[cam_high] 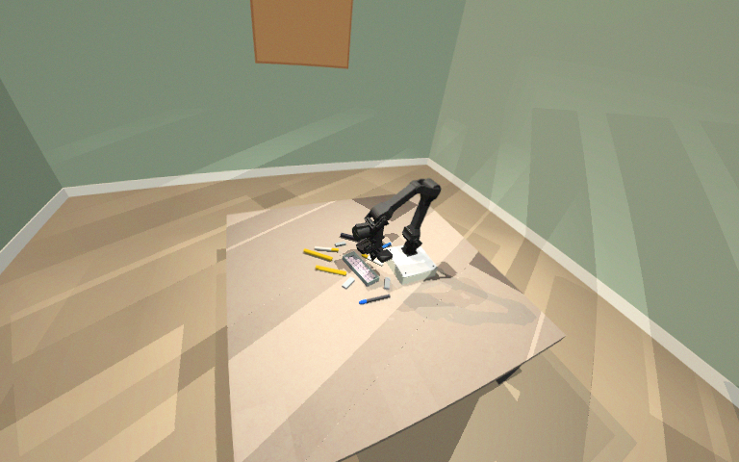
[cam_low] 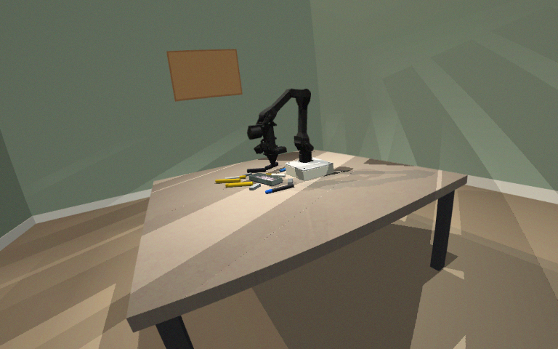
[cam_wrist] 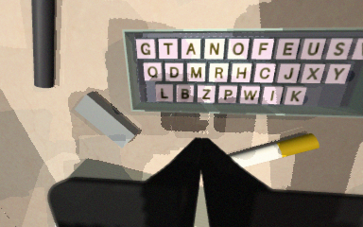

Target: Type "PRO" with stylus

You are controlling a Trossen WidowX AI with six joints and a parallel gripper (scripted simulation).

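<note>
My gripper tip is now 130 mm to the left of the blue stylus, 120 mm past it and 70 mm above it. From my gripper tip the other things lie so: grey block: 130 mm ahead, 70 mm below, 30 mm to the left; grey stylus tip: 120 mm to the right, 90 mm behind, 70 mm below; blue-capped dark pen: 150 mm to the left, 90 mm ahead, 70 mm below.
</note>
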